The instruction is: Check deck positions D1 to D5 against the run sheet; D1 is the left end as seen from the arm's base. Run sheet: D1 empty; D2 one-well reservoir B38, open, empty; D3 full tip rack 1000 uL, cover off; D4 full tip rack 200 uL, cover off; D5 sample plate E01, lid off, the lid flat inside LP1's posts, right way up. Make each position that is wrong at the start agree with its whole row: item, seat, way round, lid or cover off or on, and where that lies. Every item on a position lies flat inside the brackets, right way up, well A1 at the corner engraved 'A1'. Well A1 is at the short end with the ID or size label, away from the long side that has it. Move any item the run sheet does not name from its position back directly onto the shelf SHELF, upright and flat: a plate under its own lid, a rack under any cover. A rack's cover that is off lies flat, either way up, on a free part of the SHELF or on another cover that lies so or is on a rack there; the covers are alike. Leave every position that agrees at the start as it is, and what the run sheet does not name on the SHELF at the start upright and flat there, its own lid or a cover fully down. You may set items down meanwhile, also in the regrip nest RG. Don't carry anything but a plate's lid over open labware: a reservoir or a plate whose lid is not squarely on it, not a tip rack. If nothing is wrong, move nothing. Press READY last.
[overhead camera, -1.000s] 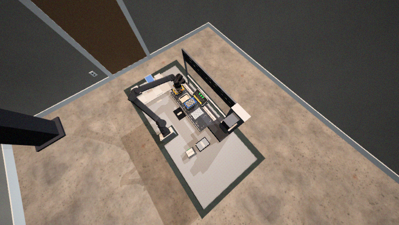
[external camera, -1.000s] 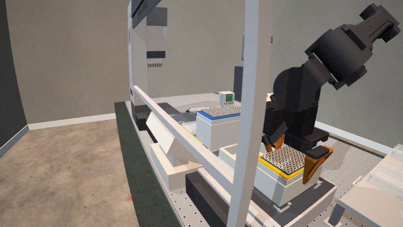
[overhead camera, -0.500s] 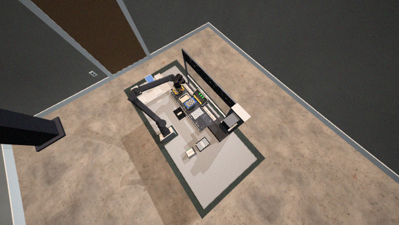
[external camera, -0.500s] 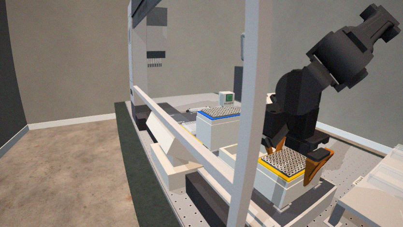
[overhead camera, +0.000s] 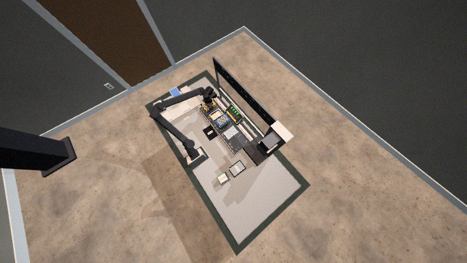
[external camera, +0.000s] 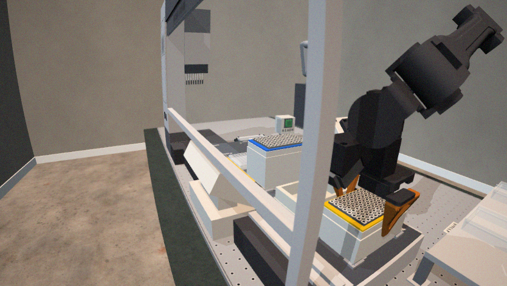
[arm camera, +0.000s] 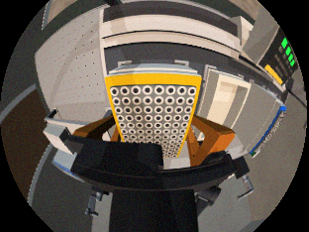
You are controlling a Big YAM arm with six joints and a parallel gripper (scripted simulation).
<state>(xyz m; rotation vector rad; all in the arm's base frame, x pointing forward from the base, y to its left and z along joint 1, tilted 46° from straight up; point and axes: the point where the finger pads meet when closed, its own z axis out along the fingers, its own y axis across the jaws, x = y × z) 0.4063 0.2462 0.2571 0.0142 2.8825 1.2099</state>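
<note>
Now: hand 10 mm past the yellow-rimmed tip rack, 10 mm to the left of it and 10 mm below it. Round my hand: white frame post (190 mm ahead, 60 mm to the left, 150 mm above); then blue-rimmed tip rack (10 mm behind, 250 mm to the right, 30 mm above); then black nest (160 mm behind, 220 mm to the right, 90 mm below).
</note>
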